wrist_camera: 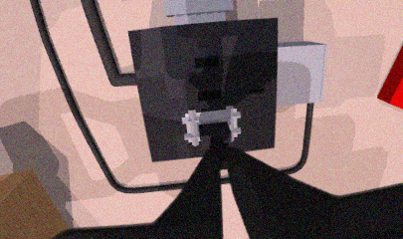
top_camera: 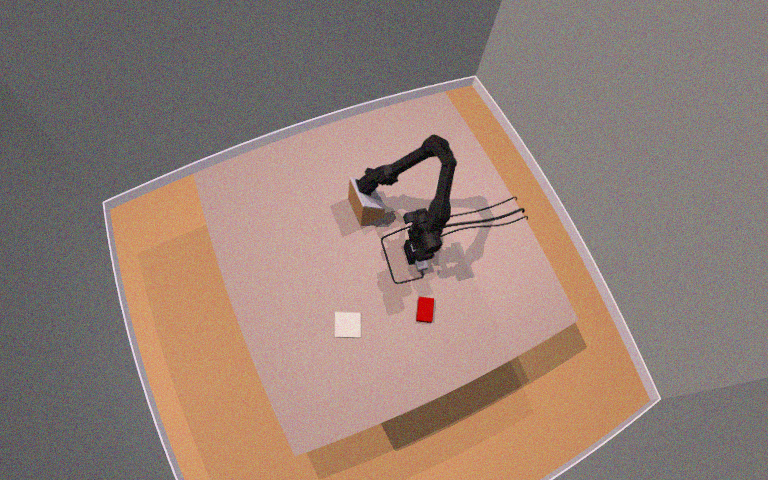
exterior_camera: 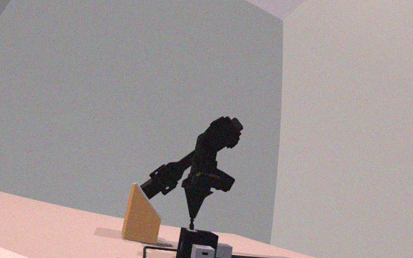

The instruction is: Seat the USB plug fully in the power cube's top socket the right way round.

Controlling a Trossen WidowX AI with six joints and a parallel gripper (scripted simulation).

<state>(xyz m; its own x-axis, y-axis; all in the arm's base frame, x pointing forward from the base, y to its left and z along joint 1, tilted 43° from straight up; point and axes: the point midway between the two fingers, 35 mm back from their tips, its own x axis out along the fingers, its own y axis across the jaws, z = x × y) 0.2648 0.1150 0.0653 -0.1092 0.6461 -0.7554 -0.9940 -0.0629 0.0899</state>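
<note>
My gripper tip is 2 cm above the USB plug. Round my gripper tip: red block 23 cm ahead, 1 cm to the right, 9 cm below; then USB socket 4 cm below; then white block 21 cm ahead, 32 cm to the right, 10 cm below.
</note>
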